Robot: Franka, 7 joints.
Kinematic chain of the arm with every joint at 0, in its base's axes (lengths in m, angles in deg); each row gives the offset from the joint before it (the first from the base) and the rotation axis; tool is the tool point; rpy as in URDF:
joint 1: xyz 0 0 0.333 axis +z
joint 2: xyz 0 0 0 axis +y
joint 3: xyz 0 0 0.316 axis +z
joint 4: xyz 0.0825 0 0 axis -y
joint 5: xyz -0.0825 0 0.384 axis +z
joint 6: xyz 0 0 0 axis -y
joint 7: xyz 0.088 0 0 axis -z
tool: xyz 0 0 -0.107 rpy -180 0 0
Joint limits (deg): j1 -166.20..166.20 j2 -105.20..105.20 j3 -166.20..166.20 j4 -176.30..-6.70 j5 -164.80..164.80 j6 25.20..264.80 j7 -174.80..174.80
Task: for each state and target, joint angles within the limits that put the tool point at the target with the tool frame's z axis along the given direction. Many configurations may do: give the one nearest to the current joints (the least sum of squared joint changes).
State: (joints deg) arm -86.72 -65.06 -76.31 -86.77 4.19 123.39 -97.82
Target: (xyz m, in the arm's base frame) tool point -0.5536 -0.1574 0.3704 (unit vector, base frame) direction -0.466 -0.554 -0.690
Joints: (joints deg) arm -57.99 -31.18 -102.92 -130.65 -6.52 175.75 -97.82
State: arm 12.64 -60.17 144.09 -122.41 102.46 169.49 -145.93
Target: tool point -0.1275 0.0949 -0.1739 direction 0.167 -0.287 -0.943
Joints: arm 14.38 -82.57 166.20 -131.45 125.93 139.05 -145.93
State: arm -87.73 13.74 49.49 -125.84 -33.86 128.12 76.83
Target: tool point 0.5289 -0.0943 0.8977 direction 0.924 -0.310 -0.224
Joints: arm -69.63 -5.55 54.66 -77.16 -4.77 150.67 76.83
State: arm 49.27 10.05 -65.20 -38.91 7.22 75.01 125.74
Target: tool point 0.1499 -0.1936 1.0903 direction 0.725 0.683 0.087
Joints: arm 47.60 -30.19 -41.59 -44.15 33.66 101.56 125.74
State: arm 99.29 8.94 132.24 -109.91 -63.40 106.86 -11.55
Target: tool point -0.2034 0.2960 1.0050 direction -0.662 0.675 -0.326
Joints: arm 53.33 44.14 148.94 -67.15 -78.44 97.52 -11.55
